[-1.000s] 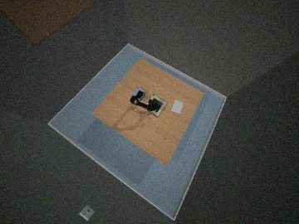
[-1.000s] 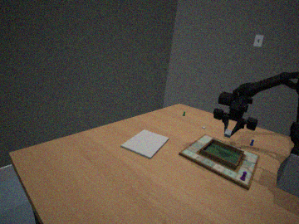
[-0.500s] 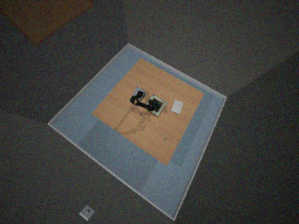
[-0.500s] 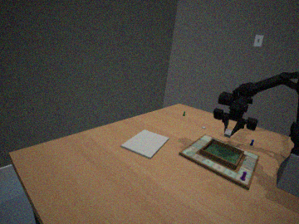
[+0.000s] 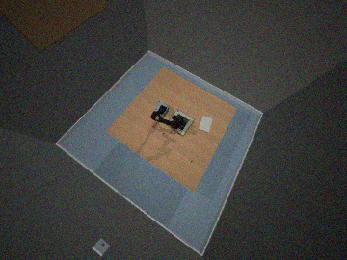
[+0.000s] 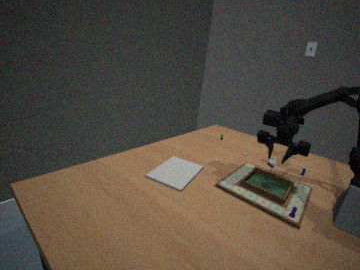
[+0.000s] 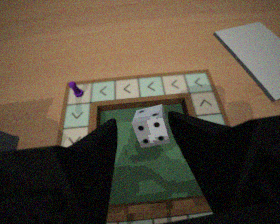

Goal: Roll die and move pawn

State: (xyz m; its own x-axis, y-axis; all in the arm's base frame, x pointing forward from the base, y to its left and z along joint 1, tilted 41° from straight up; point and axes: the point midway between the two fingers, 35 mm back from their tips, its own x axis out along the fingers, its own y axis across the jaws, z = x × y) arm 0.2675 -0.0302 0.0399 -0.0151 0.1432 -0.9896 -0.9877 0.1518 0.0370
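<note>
Now: the white die 1 cm ahead of my gripper tip and 3 cm below it. The rest, counted from my gripper tip: blue pawn 12 cm behind, 25 cm to the right, 10 cm below; green dice tray 11 cm below; purple pawn 10 cm behind, 12 cm to the left, 9 cm below.
</note>
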